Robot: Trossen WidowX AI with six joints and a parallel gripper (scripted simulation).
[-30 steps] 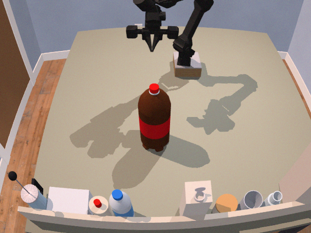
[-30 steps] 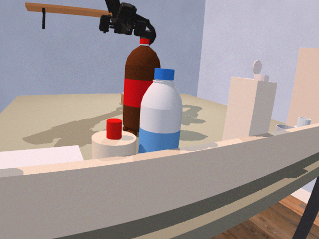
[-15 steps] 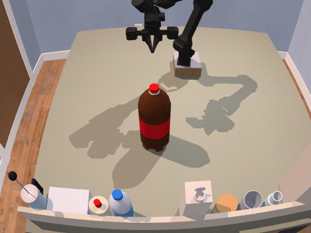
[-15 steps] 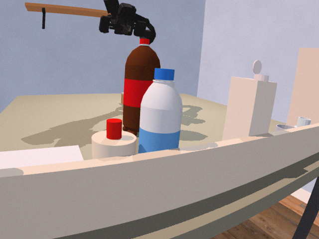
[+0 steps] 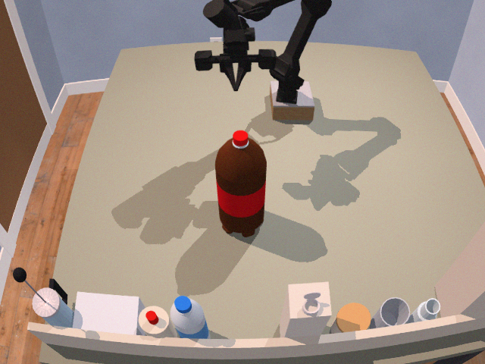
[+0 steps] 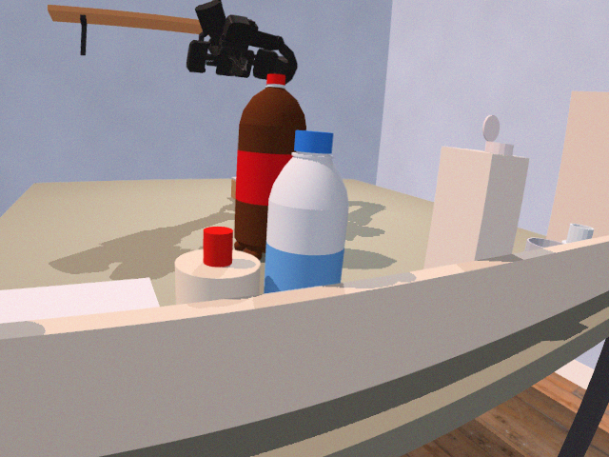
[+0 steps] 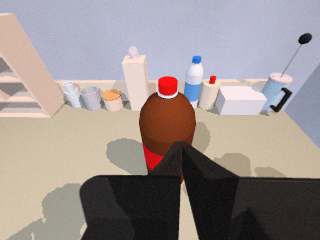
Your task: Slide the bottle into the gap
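My hand is 16 cm short of the brown cola bottle, 4 cm to the right of it and 18 cm above it. Round my hand: raised rail 50 cm ahead, 25 cm to the left, 28 cm below; blue-capped water bottle 50 cm ahead, 1 cm to the right, 22 cm below; orange-lidded jar 43 cm ahead, 33 cm to the left, 29 cm below.
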